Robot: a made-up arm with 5 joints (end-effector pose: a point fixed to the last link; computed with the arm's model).
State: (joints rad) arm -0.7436 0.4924 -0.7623 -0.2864 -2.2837
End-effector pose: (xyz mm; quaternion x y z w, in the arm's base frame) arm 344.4 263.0 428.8 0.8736 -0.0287 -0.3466 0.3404
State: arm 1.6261 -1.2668 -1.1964 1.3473 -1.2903
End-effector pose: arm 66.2 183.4 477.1 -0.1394 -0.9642 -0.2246 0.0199
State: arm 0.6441 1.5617 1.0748 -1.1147 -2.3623
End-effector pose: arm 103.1 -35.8 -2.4 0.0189 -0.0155 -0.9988 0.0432
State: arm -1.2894 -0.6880 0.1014 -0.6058 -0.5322
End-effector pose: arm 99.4 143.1 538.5 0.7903 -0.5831 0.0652 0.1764
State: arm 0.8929 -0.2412 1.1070 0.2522 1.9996
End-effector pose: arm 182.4 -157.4 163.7 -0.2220 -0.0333 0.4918 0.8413
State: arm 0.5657 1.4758 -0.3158 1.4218 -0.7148
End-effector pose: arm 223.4 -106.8 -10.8 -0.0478 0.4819 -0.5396 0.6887
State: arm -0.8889 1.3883 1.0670 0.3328 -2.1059
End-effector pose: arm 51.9 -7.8 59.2 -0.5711 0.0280 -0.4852 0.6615
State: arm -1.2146 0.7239 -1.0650 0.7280 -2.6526
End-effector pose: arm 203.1 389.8 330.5 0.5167 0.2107 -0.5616 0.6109
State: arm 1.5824 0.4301 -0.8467 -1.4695 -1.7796
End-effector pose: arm 52.9 -267.4 496.6 0.1211 -0.9801 0.1556 0.0211
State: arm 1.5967 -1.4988 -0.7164 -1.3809 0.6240
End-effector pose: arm 63.6 291.7 352.8 0.4686 0.2468 -0.4146 0.7400
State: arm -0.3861 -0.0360 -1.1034 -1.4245 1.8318
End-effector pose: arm 119.0 24.1 572.4 0.5654 0.6733 0.4212 0.2226
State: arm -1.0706 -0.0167 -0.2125 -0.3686 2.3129
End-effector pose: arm 211.2 280.0 462.1 0.4968 0.7312 -0.4653 0.0451
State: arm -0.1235 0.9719 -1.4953 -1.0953 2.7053
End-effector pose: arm 386.1 39.8 448.7 0.9538 0.2995 0.0236 0.0043
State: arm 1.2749 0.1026 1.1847 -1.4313 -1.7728
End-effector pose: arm 127.0 -233.1 213.1 0.2041 -0.7281 -0.6542 0.0148
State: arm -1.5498 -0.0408 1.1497 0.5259 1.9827
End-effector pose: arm 61.2 153.5 127.5 -0.0061 -0.0314 -0.9849 0.1702
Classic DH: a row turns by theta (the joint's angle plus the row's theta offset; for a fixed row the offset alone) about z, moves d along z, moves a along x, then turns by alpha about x. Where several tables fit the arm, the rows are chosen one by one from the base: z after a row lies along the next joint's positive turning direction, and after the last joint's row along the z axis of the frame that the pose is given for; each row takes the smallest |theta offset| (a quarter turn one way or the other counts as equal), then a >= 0, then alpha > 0; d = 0 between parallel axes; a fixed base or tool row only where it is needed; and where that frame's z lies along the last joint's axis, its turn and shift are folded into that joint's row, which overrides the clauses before.
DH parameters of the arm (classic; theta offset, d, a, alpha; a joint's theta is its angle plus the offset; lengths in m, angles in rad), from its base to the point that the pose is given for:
base (fixed): 0 0 0.057 3.1416
joint 1: 0 -0.213 0.046 1.5708
joint 2: -1.3258 0 0.1567 0
joint 3: 1.2844 0 0.1691 0
joint 4: -1.5294 -0.001 0 1.5708
joint 5: -0.0487 -0.091 0 0

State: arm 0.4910 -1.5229 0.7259 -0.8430 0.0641
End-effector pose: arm 59.0 -2.2 474.8 0.2504 0.9675 -0.0081 0.0336
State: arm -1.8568 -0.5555 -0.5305 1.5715 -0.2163
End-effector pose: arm 15.3 145.3 472.5 0.4507 -0.2521 0.6119 0.5991
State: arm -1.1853 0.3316 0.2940 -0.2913 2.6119
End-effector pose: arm 192.7 331.8 221.2 0.3685 0.4474 -0.7777 0.2435
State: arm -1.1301 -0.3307 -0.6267 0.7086 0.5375
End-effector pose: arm 148.5 191.6 533.7 0.2488 -0.7491 0.4444 0.4235
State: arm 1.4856 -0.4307 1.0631 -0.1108 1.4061
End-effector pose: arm 76.1 -235.6 227.4 -0.4953 -0.0745 -0.0554 0.8637
